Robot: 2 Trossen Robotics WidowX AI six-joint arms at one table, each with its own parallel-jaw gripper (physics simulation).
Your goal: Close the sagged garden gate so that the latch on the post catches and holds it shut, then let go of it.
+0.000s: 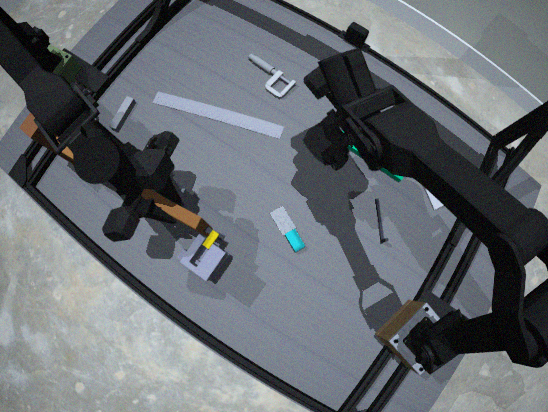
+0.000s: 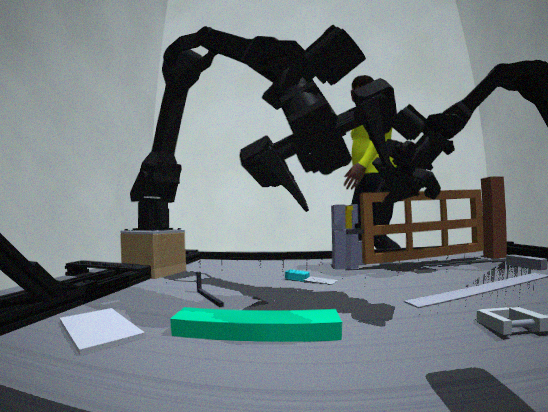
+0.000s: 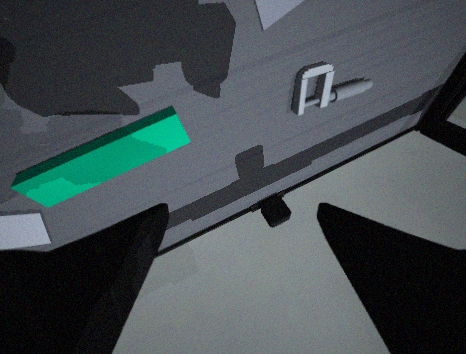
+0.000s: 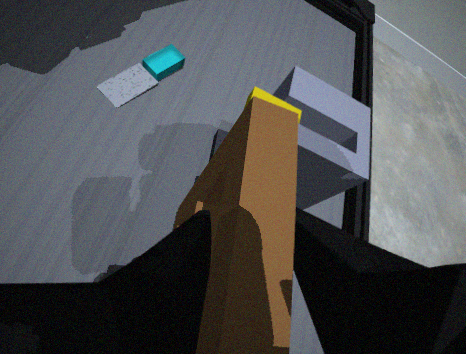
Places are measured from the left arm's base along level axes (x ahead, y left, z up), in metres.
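Where they show: left gripper, between the fingertips: [image 2: 348,189] [image 3: 243,210]; right gripper, between the fingertips: [image 1: 178,214] [image 2: 378,202] [image 4: 247,219]; left arm's base, origin of its link: [image 1: 424,339] [image 2: 153,230]; right arm's base, origin of its link: [image 1: 46,65].
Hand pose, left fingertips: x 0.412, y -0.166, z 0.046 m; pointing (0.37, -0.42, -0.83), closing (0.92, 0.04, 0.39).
Observation:
Each offset is from my left fingertips to the top centre of the thing. "*": to the spot under its first point.
The brown wooden gate @[dx +0.117, dy +0.400, dz +0.032 m] [image 1: 187,216] [image 2: 366,235] [image 4: 272,170] stands upright between a brown hinge post @[* dx +0.335, dy +0.428, dz -0.046 m] [image 2: 493,220] and a pale grey, slotted latch post @[* dx -0.050, dy +0.366, dz +0.002 m] [image 1: 202,270] [image 2: 340,245] [image 4: 325,90]. A yellow piece @[* dx -0.022, dy +0.323, dz -0.002 m] [image 1: 211,239] [image 2: 349,217] [image 4: 276,104] sits at the gate's free end, close against the slotted post. A dark latch part @[* dx -0.010, dy +0.310, dz -0.056 m] [image 2: 354,231] shows there; whether it has caught cannot be told. My right gripper [image 4: 247,219] is shut on the gate's top rail, near its free end. My left gripper [image 2: 347,190] [image 3: 243,210] is open and empty, high above the table and away from the gate.
A teal-ended block @[dx -0.083, dy +0.205, dz -0.122 m] [image 1: 295,240] [image 2: 297,275] [image 4: 164,62], a pale strip @[dx +0.203, dy +0.155, dz -0.136 m] [image 1: 217,114] [image 2: 475,290], a clamp @[dx +0.200, dy +0.013, dz -0.120 m] [image 1: 279,84] [image 3: 299,95], a green bar @[dx -0.086, dy -0.034, dz -0.120 m] [image 2: 256,330] [image 3: 105,160] and a black rod @[dx -0.196, dy +0.053, dz -0.106 m] [image 1: 380,220] lie on the table. A person [image 2: 362,150] stands behind the gate.

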